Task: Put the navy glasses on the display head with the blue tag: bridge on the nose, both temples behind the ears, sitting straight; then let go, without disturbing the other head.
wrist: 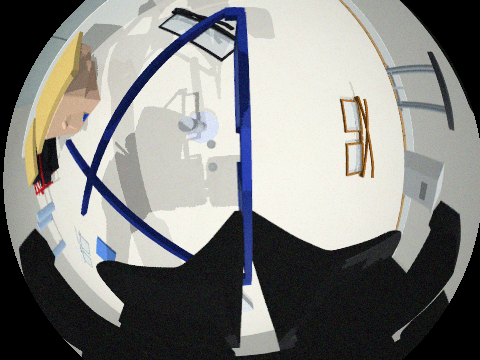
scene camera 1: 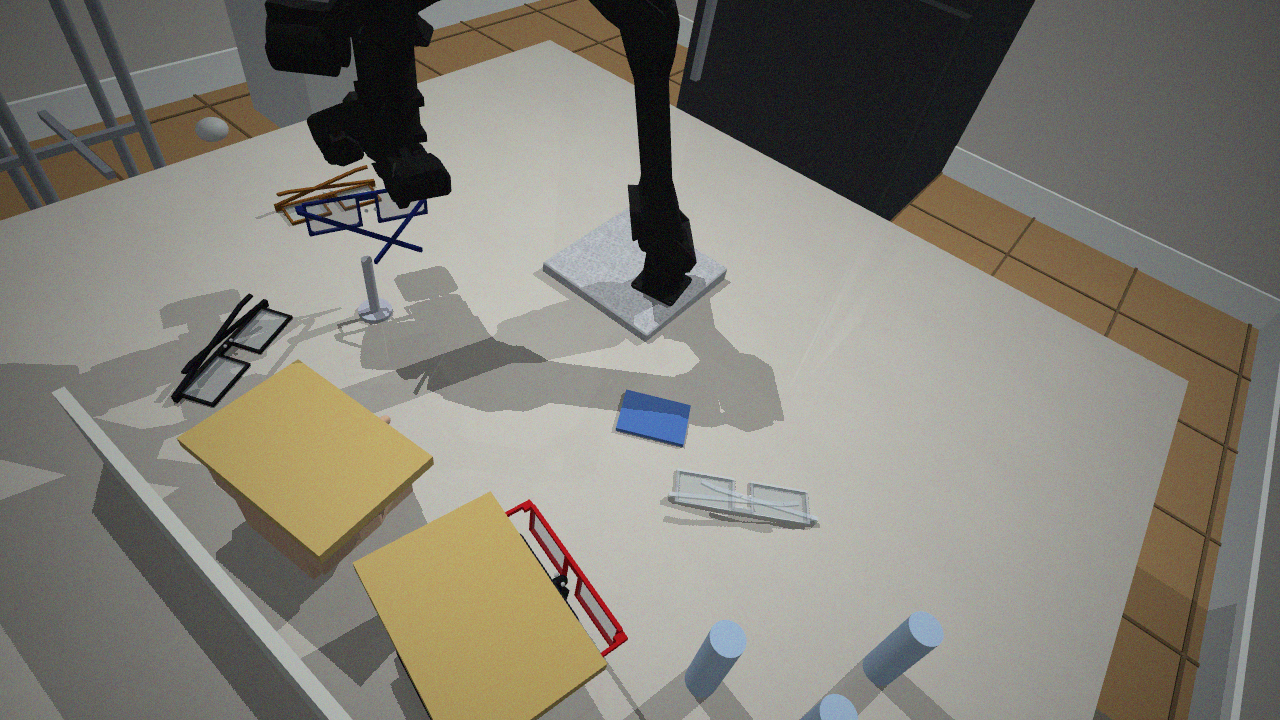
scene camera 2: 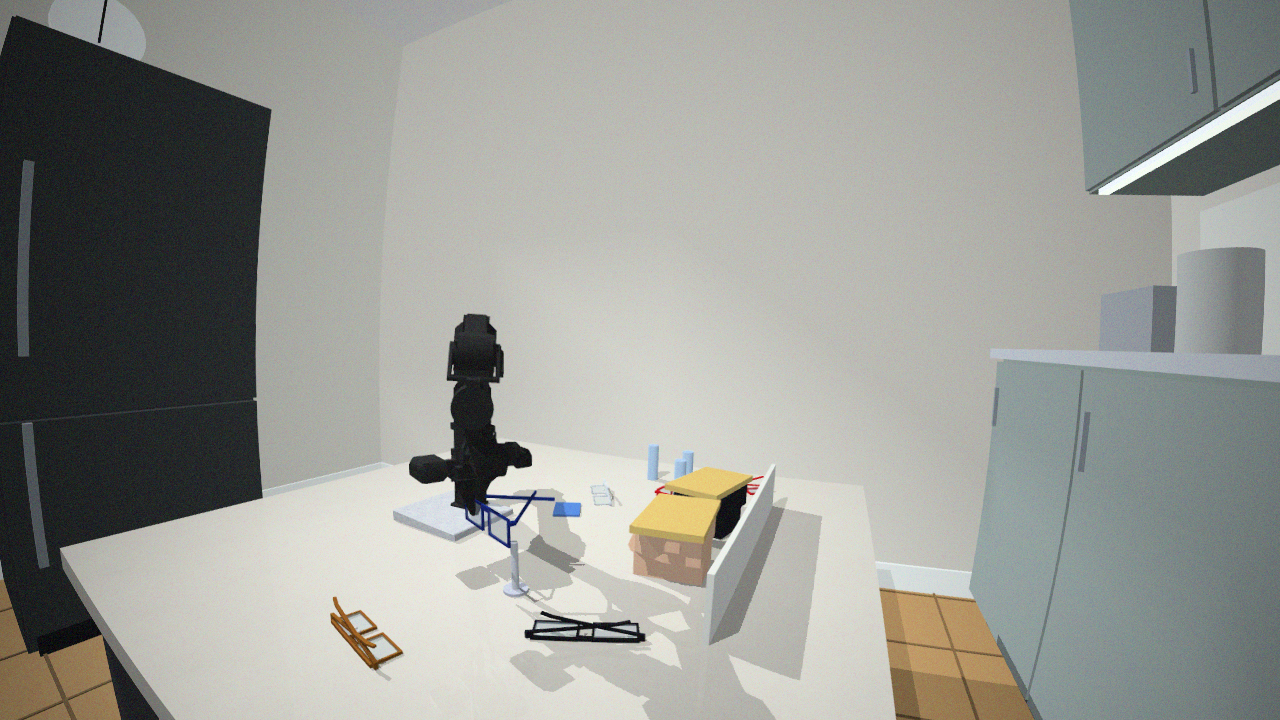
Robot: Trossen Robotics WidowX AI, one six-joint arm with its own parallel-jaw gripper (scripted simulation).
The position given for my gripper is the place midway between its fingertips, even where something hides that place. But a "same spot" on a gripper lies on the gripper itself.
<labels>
my gripper: wrist 243,217; scene camera 1; scene camera 2
same spot on skin-coloured display head: (scene camera 1: pixel 314 472) = (scene camera 2: pixel 689 508)
same spot on my gripper: (scene camera 2: pixel 471 486) = (scene camera 1: pixel 380 161)
</labels>
